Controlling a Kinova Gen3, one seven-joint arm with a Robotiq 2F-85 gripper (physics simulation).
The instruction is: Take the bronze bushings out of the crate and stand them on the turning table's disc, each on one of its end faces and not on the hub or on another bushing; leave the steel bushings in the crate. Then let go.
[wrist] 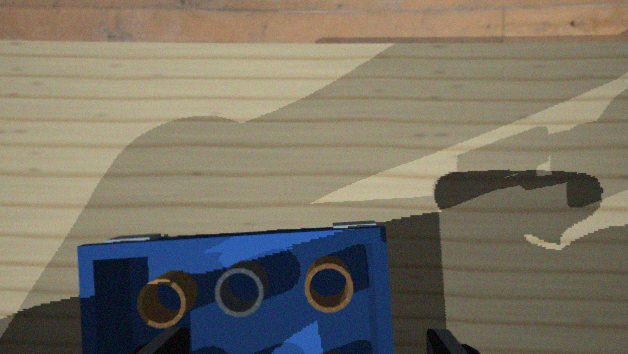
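Places are measured from the arm's base along level axes (x ahead, y left, z up), in centimetres.
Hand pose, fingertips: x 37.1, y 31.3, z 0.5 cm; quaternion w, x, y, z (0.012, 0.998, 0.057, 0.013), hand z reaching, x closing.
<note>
Things, the pixels of their centre, and the offset from my fingertips. "spot": a spot on its surface instead. Level surfaces: height alone.
- blue crate, surface spot: (pixel 381 290) spot: dx +4.2, dy +0.0, dz -10.1 cm
- grey steel bushing, body centre: (pixel 242 287) dx -4.7, dy -1.7, dz -13.4 cm
- pale wooden table top, surface height: dz -15.1 cm
The blue crate (pixel 381 290) is at the lower middle of the wrist view, its near part cut off by the frame's bottom edge. Inside, a bronze bushing (pixel 181 303) stands on end at the left, a grey steel bushing (pixel 260 285) stands in the middle, and another bronze bushing (pixel 350 285) stands at the right. All are upright with open tops, apart from one another. My gripper (pixel 308 342) is open and empty, its fingertips at the bottom edge; the left one overlaps the crate and the right one is right of it. The turning table does not show.
The crate stands on a pale wooden table top (pixel 150 80). Two small light metal pieces sit along the crate's far edge. A reddish-brown wooden floor (pixel 210 20) shows beyond the table's far edge. Shadows fall over the table and into the crate.
</note>
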